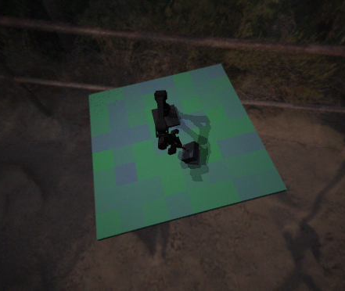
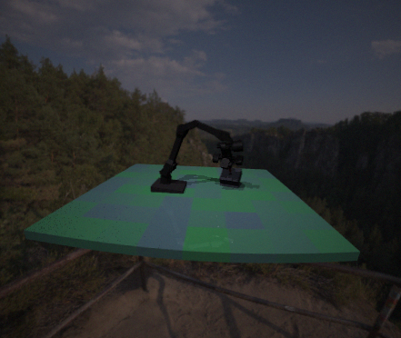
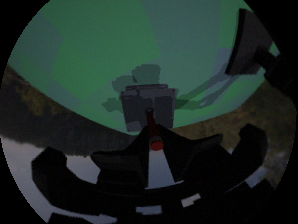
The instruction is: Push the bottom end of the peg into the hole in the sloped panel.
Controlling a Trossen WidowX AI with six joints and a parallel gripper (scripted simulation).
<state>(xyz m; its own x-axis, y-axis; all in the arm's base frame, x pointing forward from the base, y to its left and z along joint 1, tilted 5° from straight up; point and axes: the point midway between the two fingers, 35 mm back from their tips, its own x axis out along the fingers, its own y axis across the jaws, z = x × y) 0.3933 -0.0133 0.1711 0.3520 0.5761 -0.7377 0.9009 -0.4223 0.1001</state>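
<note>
Now: the panel 20 mm ahead of my gripper tip, 50 mm to the left of it and 70 mm below it. Round my gripper tip: dark red peg 10 mm to the right, 10 mm above.
</note>
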